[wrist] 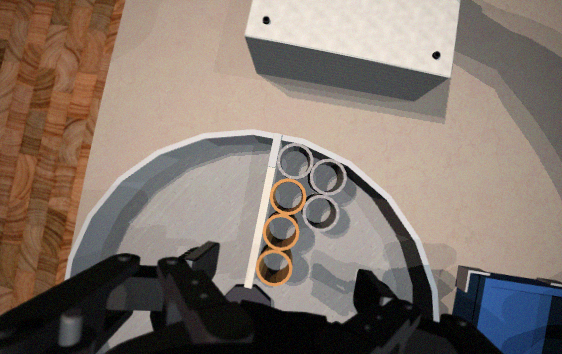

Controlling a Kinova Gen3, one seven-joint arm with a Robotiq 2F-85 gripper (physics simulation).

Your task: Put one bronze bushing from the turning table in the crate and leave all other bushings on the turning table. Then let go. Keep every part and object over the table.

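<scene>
Three bronze bushings stand upright in a row along the right side of the white divider on the turning table. Three grey bushings stand close together at the far end of the row and to its right. My gripper is open and empty above the turning table. Its fingertips are wide apart, left and right of the nearest bronze bushing in the view. Part of the blue crate shows at the lower right; the rest is cut off or hidden by my gripper.
A white box with dark side walls stands beyond the turning table. The white divider runs from the turning table's rim towards the dark hub. The table's edge is at the left, with wooden floor past it.
</scene>
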